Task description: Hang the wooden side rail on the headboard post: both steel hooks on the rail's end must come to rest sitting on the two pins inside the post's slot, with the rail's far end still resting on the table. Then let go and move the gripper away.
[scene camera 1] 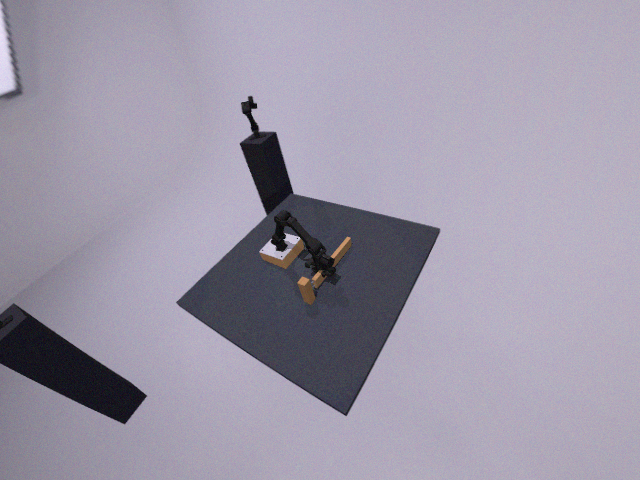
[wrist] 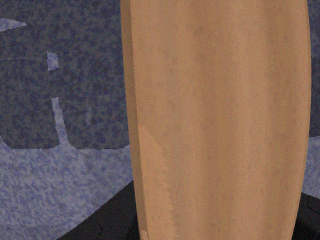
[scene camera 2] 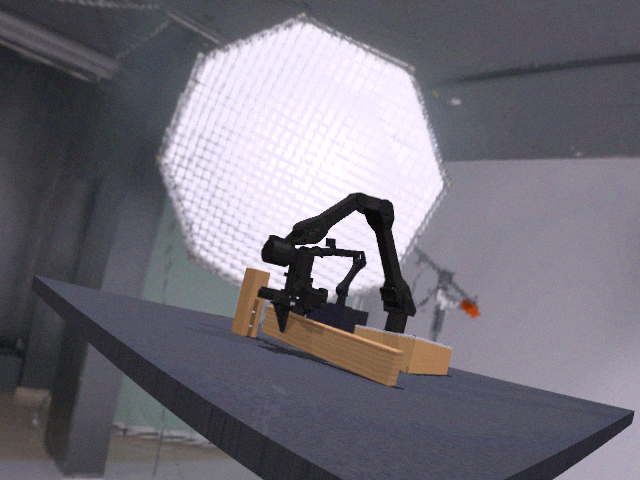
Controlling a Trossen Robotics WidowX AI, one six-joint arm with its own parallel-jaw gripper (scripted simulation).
The pictures show: my gripper, a wooden side rail and a headboard post.
My gripper also shows in the wrist view.
